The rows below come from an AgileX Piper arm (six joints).
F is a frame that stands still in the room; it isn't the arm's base.
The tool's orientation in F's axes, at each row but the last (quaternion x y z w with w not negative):
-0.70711, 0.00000, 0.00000, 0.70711
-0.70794, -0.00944, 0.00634, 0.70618
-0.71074, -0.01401, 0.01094, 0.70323
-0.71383, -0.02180, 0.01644, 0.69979
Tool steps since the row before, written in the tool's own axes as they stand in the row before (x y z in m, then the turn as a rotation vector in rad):
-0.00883, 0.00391, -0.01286, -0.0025, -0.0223, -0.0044
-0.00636, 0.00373, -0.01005, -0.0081, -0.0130, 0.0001
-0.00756, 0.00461, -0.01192, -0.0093, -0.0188, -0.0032
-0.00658, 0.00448, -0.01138, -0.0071, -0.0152, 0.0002
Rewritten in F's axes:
-0.00883, -0.01286, -0.00391, -0.0025, -0.0044, 0.0223
-0.00612, -0.01020, -0.00373, -0.0082, 0.0000, 0.0130
-0.00711, -0.01223, -0.00451, -0.0093, -0.0033, 0.0188
-0.00592, -0.01181, -0.00430, -0.0072, 0.0001, 0.0151

